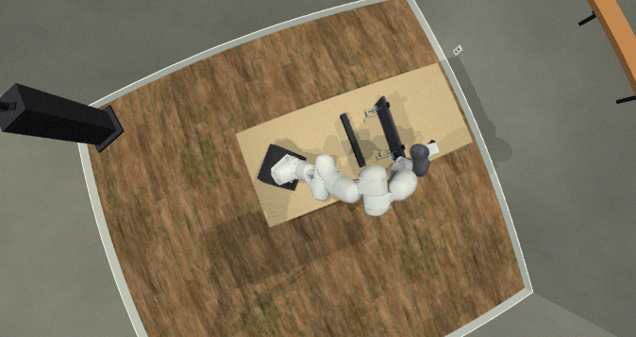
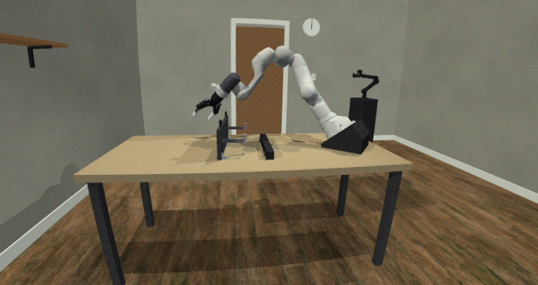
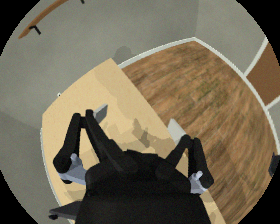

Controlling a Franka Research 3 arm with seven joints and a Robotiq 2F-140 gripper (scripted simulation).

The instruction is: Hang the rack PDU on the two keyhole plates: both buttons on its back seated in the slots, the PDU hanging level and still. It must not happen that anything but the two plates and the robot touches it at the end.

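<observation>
My gripper is now 320 mm past the rack PDU, 400 mm to the right of it and 130 mm above it. From my hand the other things lie so: stand (80 mm behind, 300 mm to the left, 70 mm below).
</observation>
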